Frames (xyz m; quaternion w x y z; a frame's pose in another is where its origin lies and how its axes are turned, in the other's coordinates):
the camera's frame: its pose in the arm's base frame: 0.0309 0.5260 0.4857 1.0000 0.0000 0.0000 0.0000
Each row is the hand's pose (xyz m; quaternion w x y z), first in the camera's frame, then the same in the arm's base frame.
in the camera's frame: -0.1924 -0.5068 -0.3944 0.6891 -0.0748 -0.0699 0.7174
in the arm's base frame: -0.1615 0.0192 0.0913 0.6891 -0.0748 -0.0699 0.7174
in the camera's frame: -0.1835 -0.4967 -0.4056 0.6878 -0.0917 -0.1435 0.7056
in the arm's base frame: -0.1526 0.0293 0.0801 0.6878 -0.0917 -0.1435 0.7056
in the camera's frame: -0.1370 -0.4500 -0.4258 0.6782 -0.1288 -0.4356 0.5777
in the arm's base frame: -0.1061 0.0760 0.0599 0.6782 -0.1288 -0.4356 0.5777
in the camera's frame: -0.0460 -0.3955 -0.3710 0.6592 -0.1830 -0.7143 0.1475
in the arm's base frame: -0.0151 0.1305 0.1147 0.6592 -0.1830 -0.7143 0.1475
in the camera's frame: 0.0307 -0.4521 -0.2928 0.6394 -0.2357 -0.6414 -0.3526
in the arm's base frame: 0.0616 0.0739 0.1929 0.6394 -0.2357 -0.6414 -0.3526
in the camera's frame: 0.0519 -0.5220 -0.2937 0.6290 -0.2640 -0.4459 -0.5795
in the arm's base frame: 0.0828 0.0040 0.1920 0.6290 -0.2640 -0.4459 -0.5795
